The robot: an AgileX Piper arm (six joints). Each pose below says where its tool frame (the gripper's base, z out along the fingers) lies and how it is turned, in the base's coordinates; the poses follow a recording.
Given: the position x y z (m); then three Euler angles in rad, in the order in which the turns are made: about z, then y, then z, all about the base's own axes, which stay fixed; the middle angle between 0 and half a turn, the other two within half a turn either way.
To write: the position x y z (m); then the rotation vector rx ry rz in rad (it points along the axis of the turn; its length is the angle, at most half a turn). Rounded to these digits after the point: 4 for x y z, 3 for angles.
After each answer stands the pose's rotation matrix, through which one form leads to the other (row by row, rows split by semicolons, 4 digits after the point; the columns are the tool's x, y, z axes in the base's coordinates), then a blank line. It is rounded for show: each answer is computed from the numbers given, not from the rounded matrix.
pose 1, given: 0.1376 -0.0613 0.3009 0.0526 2.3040 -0.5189
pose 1, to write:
0.1376 -0.0613 0.3009 0.653 2.222 -0.238
-0.5543 0.5258 0.6452; 0.3771 0.8497 -0.3685; -0.7420 0.0391 -0.6693

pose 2, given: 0.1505 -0.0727 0.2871 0.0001 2.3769 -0.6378
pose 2, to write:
0.1505 -0.0727 0.2871 0.752 2.277 -0.302
-0.5797 0.5955 0.5562; 0.4297 0.8034 -0.4122; -0.6923 0.0001 -0.7216

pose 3, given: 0.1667 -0.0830 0.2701 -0.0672 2.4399 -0.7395
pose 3, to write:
0.1667 -0.0830 0.2701 0.816 2.335 -0.355
-0.6082 0.6345 0.4769; 0.4639 0.7717 -0.4350; -0.6441 -0.0433 -0.7638

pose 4, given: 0.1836 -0.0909 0.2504 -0.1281 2.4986 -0.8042
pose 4, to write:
0.1836 -0.0909 0.2504 0.843 2.397 -0.380
-0.6426 0.6435 0.4159; 0.4831 0.7616 -0.4319; -0.5947 -0.0766 -0.8003

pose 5, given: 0.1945 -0.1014 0.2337 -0.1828 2.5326 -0.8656
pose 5, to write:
0.1945 -0.1014 0.2337 0.865 2.436 -0.407
-0.6612 0.6522 0.3708; 0.4964 0.7509 -0.4356; -0.5625 -0.1040 -0.8202

